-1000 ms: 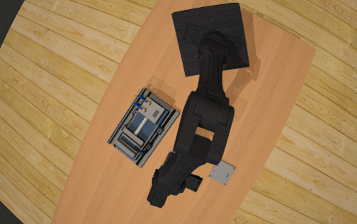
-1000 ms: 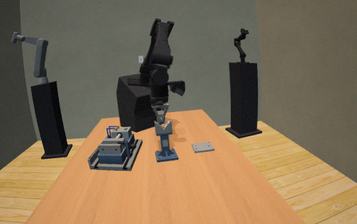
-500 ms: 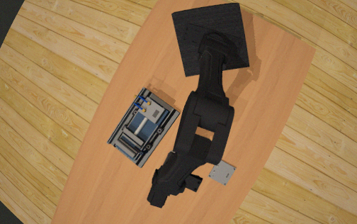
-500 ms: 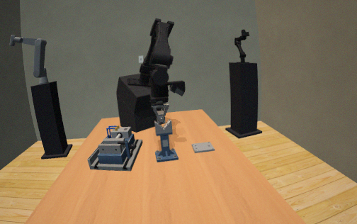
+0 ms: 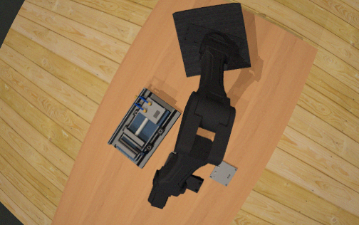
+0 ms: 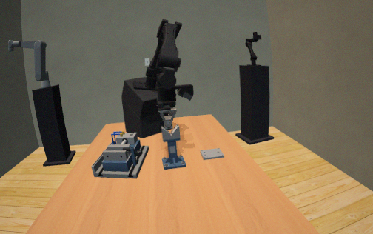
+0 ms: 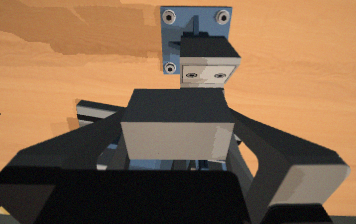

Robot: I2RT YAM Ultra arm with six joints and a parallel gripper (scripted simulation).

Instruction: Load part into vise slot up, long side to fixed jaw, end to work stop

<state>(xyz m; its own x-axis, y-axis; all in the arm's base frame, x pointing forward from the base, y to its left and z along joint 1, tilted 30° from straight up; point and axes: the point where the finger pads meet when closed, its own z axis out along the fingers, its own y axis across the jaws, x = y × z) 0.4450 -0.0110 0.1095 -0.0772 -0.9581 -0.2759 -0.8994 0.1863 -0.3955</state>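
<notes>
Right now my hand is right at the part. The rest, counted from my hand: black rod (18 cm to the right, 8 cm below, 2 cm ahead); then cylinder rod (20 cm to the right, 9 cm below, 8 cm behind); then moving jaw (21 cm to the right, 9 cm below, 3 cm behind).
</notes>
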